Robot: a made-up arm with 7 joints.
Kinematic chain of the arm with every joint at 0, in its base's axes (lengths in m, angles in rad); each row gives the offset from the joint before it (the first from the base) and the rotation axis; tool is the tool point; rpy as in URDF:
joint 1: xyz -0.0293 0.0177 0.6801 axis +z
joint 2: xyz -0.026 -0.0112 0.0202 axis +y
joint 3: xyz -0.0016 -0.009 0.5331 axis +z
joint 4: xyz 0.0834 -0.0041 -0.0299 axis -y
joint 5: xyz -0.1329 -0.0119 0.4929 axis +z
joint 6: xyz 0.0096 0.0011 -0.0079 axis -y
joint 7: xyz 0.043 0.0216 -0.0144 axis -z
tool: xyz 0.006 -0.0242 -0.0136 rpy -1.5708 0 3.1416
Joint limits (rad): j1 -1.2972..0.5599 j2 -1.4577..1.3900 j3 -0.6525..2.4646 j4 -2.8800..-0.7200 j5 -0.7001..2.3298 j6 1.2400..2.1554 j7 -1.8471..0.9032
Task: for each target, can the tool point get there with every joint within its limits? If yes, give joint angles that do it. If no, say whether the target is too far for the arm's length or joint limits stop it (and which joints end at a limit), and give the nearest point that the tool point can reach.
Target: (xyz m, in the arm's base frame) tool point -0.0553 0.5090 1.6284
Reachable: yes | joints -0.5360 -0.2277 1.5848 -0.9073 1.2843 1.6193 -1.3941
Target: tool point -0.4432 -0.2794 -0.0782
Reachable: no: joint limits stop it (at a limit: joint 1, joint 2, joint 5) | nearest point -0.2546 -0.3507 0.2327 | short by 0.371 m
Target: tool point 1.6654 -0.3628 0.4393
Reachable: no: too far | nearest point 0.9967 -0.2127 0.5797 | short by 0.700 m
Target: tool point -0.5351 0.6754 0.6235
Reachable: yes | joints -0.1569 -1.1766 2.0035 -1.8183 0.9103 1.8093 -1.4428
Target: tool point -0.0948 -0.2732 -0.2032
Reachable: no: joint limits stop it (at a limit: joint 1, joint 2, joint 5) | nearest point -0.0307 -0.3437 0.1491 | short by 0.365 m
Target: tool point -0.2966 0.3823 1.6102
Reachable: yes | joints 0.2818 -0.1697 1.4722 -0.9021 0.6922 1.4510 -0.5235
